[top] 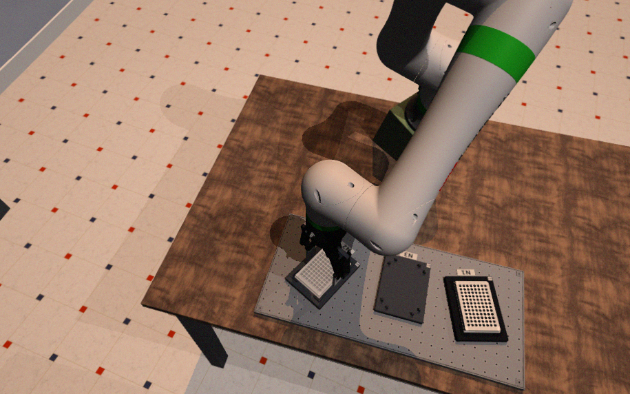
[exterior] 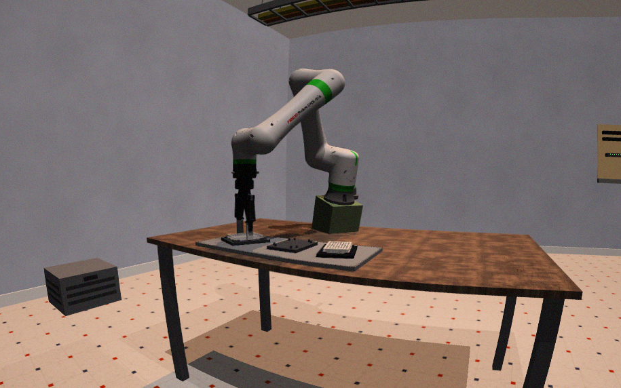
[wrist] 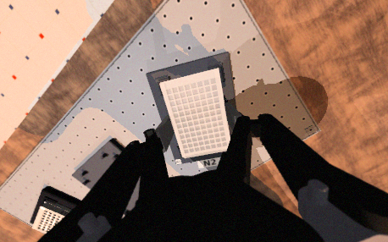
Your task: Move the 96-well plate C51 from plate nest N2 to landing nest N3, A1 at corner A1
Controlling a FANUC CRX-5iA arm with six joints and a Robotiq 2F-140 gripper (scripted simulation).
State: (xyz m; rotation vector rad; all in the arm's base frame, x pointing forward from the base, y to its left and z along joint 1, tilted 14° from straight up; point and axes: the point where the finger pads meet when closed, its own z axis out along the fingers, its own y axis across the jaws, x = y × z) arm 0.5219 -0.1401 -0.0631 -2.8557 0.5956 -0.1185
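The white 96-well plate C51 is 20 mm below my hand. The rest, counted from my hand: dark plate nest N2: 40 mm below; then N2 label: 90 mm behind, 40 mm to the left, 40 mm below; then landing nest N3: 30 mm behind, 210 mm to the left, 40 mm below.
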